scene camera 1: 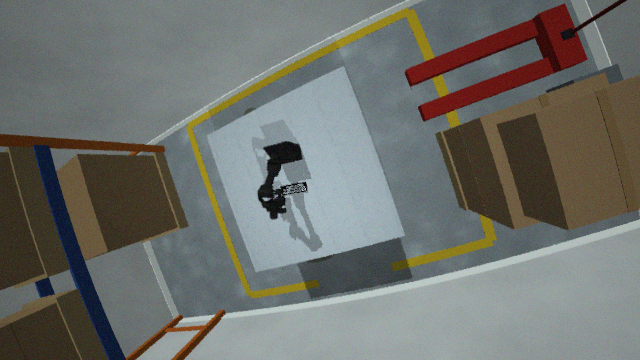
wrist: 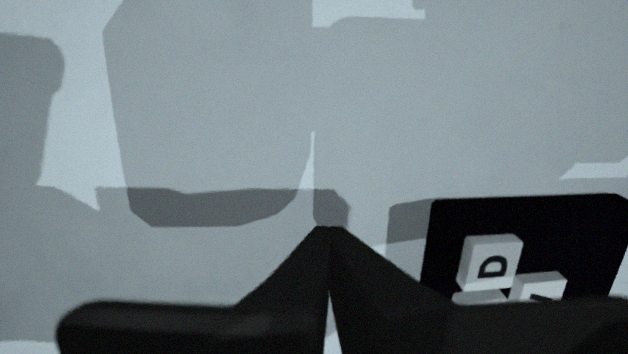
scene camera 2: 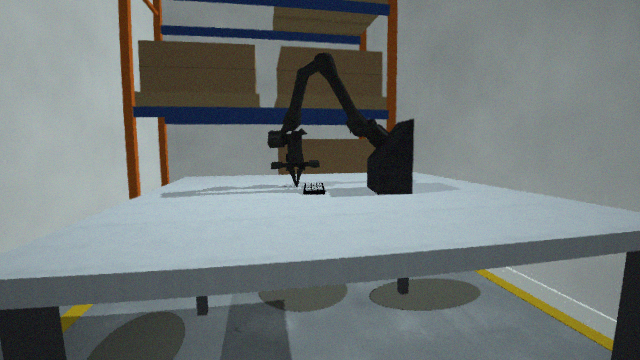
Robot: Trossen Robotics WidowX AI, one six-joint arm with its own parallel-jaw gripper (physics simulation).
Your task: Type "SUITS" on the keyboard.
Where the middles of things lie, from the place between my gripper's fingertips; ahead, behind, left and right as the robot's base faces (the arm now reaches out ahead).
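Labels:
Black keyboard (wrist: 573, 234), counted from my hand: 50 mm behind, 100 mm to the left, 10 mm above. Going by their middles, the keyboard is the farthest from my hand of the things named here. V key (wrist: 543, 285), from my hand: 60 mm behind, 30 mm to the left, 20 mm above. The d key (wrist: 487, 262) is 20 mm above my hand, 50 mm behind it and 10 mm to the left of it.

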